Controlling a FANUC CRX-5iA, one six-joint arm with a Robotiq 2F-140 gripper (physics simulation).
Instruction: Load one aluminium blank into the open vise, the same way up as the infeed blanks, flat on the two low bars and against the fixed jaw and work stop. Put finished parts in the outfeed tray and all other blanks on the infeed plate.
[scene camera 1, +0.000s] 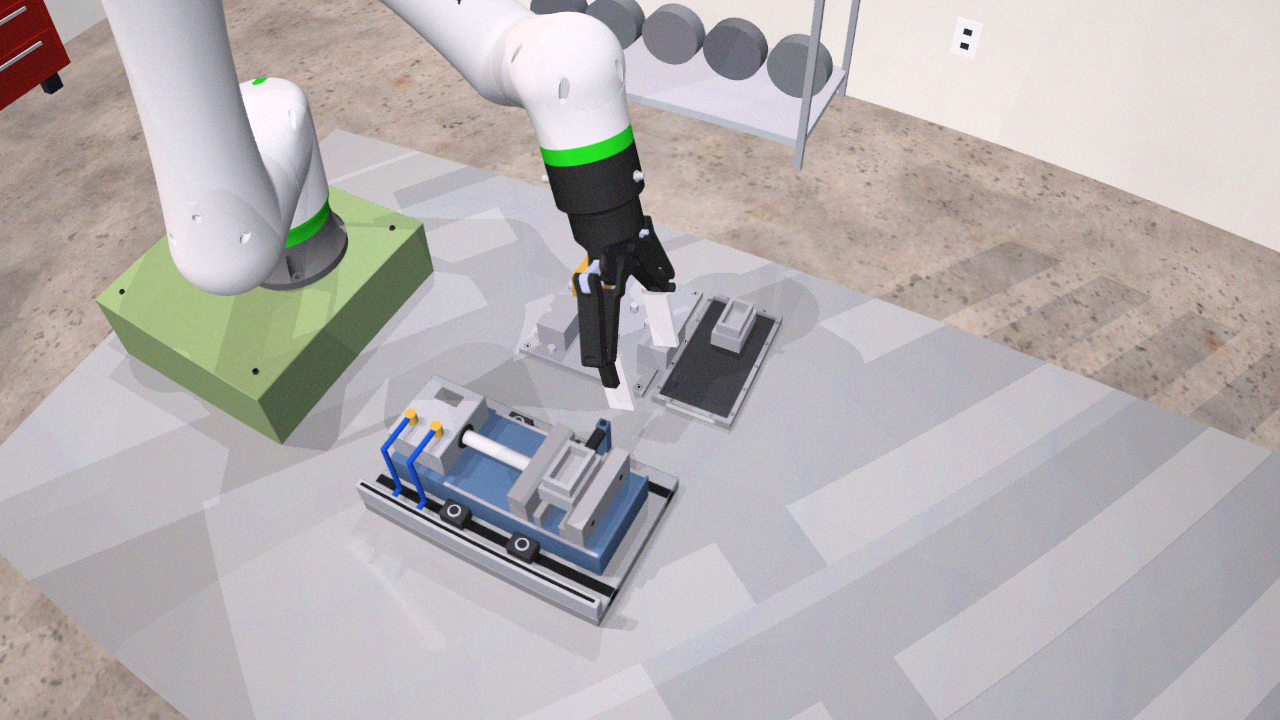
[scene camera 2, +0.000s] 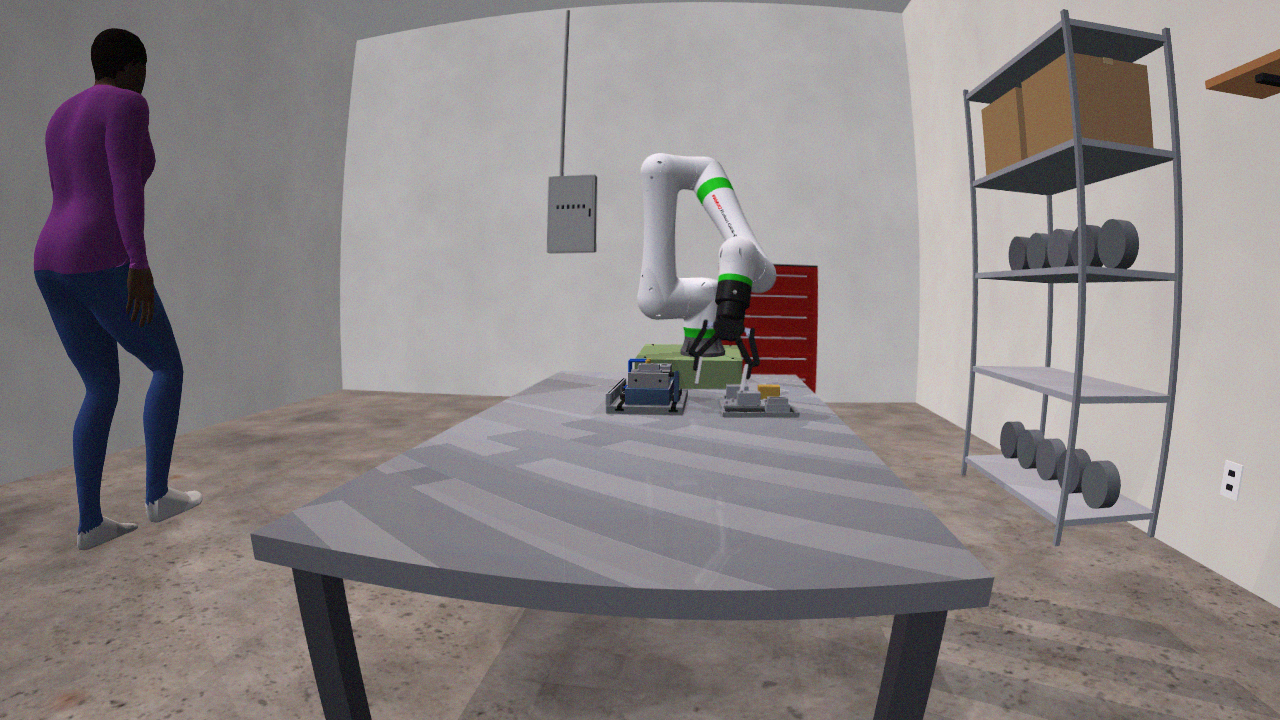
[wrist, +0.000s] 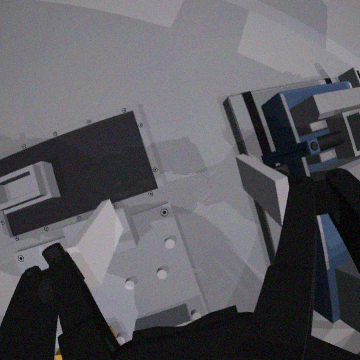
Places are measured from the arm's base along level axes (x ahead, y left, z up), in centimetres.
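Pixels of known places: gripper, fingertip midpoint: (scene camera 1: 646, 374) (scene camera 2: 719, 388) (wrist: 176, 193); arm's base, origin of the base link: (scene camera 1: 295, 250).
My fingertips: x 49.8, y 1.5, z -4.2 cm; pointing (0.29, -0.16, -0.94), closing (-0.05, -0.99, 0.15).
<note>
Ahead of a thing's pixels: the offset from my fingertips to its top centre.
My gripper (scene camera 1: 640, 362) (wrist: 176, 193) (scene camera 2: 723, 369) stands open, its two white pads wide apart, low over the grey infeed plate @[dx -8.8, dy +10.6, dz -4.8 cm] (scene camera 1: 536, 349) (wrist: 157, 250). One plain grey blank @[dx -1.2, dy +7.9, dz -1.2 cm] (scene camera 1: 652, 365) (wrist: 137, 221) stands on the plate between the pads, close to one of them and partly hidden by it. I see nothing gripped. A second blank @[dx -13.8, dy +6.2, dz -1.2 cm] (scene camera 1: 556, 326) stands at the plate's far end. The blue vise @[dx -7.8, dy -17.8, dz +4.3 cm] (scene camera 1: 500, 465) (wrist: 314, 118) (scene camera 2: 649, 389) has a pocketed part @[dx -0.8, dy -17.8, dz +5.9 cm] (scene camera 1: 573, 470) between its jaws. The dark outfeed tray (scene camera 1: 706, 376) (wrist: 89, 157) holds another pocketed part @[dx +6.0, dy +14.4, dz -1.5 cm] (scene camera 1: 733, 323) (wrist: 25, 186).
The arm's green base (scene camera 1: 259, 322) stands left of the plate. A small yellow piece @[dx -13.4, dy +15.2, dz -1.2 cm] (scene camera 1: 583, 266) (scene camera 2: 767, 390) shows behind the fingers. A person (scene camera 2: 97, 269) stands far off by the table's other end. A shelf rack (scene camera 2: 1069, 269) stands by the wall.
</note>
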